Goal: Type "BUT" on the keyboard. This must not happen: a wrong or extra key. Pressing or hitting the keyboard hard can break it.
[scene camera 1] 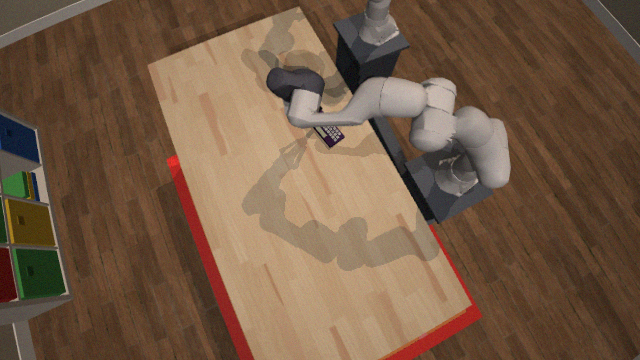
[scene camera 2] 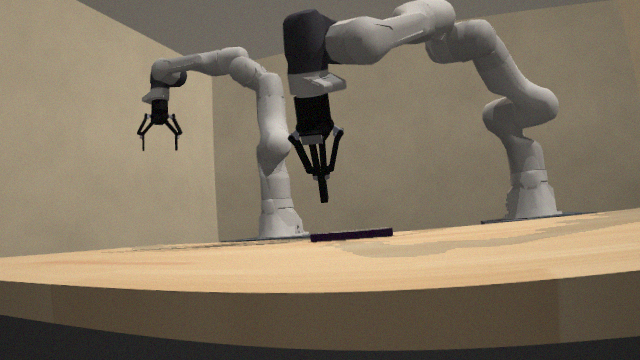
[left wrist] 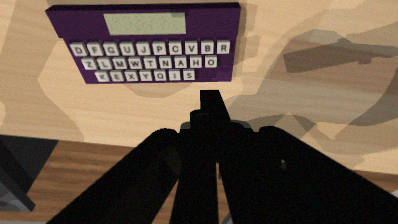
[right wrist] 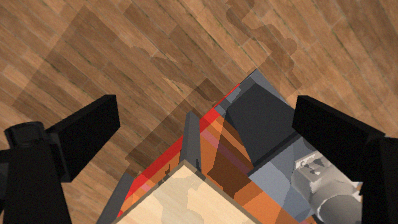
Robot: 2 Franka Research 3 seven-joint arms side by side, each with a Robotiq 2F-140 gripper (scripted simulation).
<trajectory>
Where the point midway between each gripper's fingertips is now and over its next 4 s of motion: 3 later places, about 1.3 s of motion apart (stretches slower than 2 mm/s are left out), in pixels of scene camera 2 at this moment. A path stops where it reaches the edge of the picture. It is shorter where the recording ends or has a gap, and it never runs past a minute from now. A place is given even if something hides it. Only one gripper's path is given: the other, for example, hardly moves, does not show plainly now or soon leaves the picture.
My left gripper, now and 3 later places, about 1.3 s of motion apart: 324,200; 326,227; 326,230; 327,227
</trajectory>
